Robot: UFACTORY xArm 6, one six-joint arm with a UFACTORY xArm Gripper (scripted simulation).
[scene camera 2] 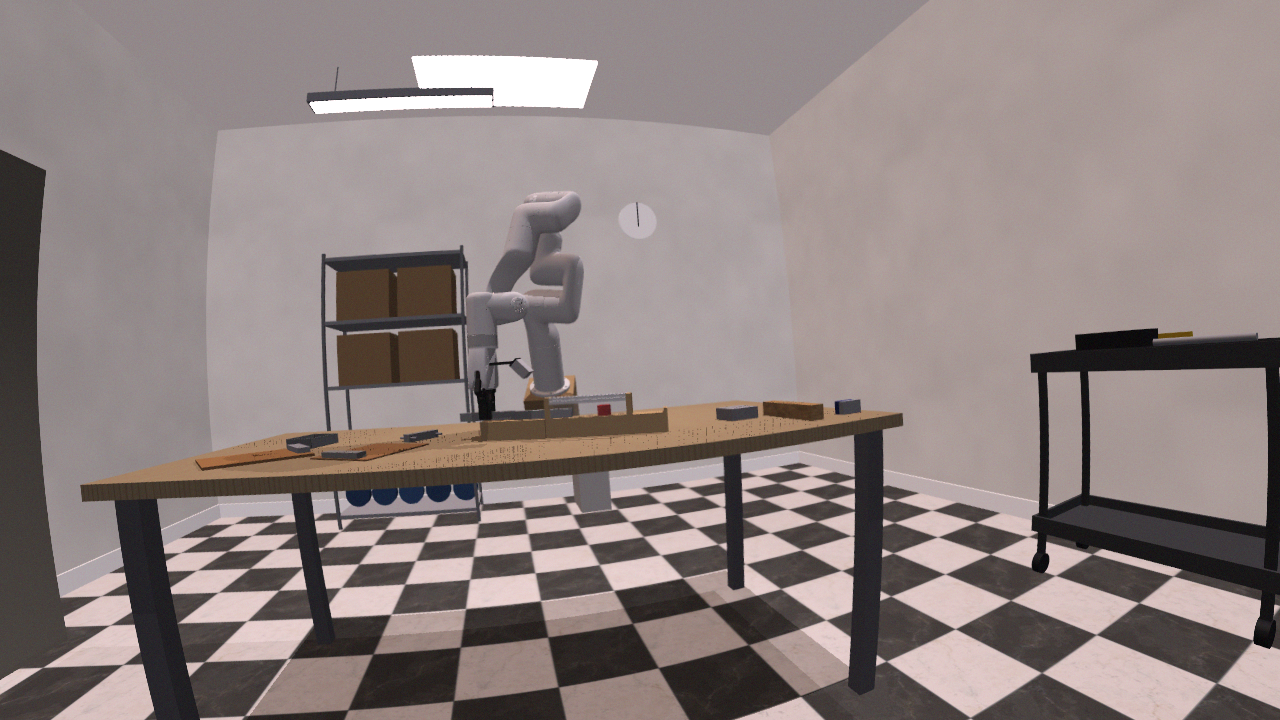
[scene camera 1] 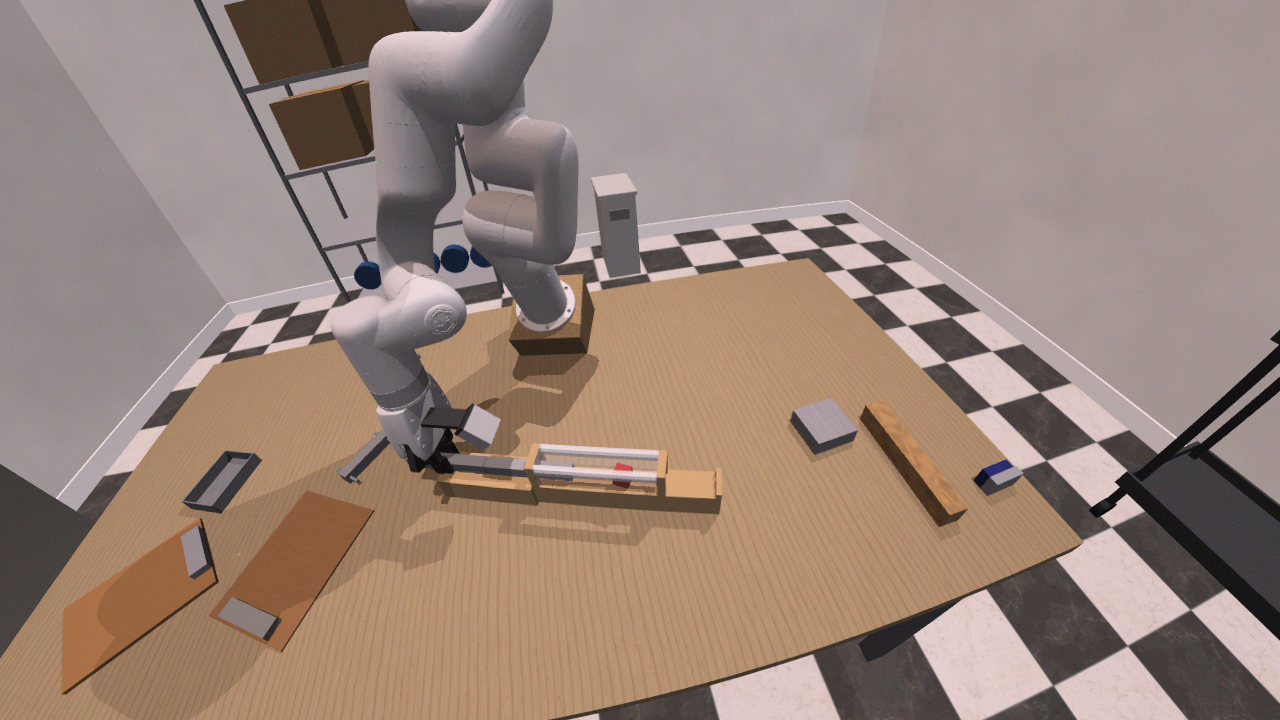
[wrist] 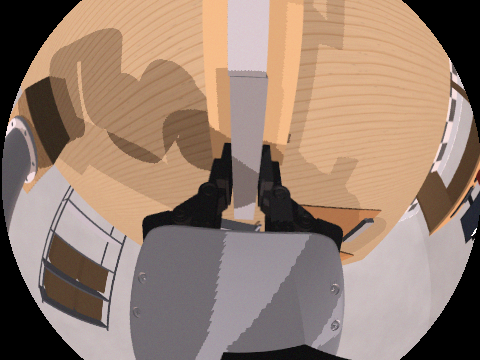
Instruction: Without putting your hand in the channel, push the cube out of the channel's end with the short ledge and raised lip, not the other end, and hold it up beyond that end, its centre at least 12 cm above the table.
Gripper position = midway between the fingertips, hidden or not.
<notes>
In view: my gripper (scene camera 1: 448, 464), a grey pusher rod (wrist: 248, 95) and a grey bar (scene camera 1: 358, 464).
My gripper is seen too in scene camera 2 (scene camera 2: 487, 419) and in the wrist view (wrist: 246, 157).
</notes>
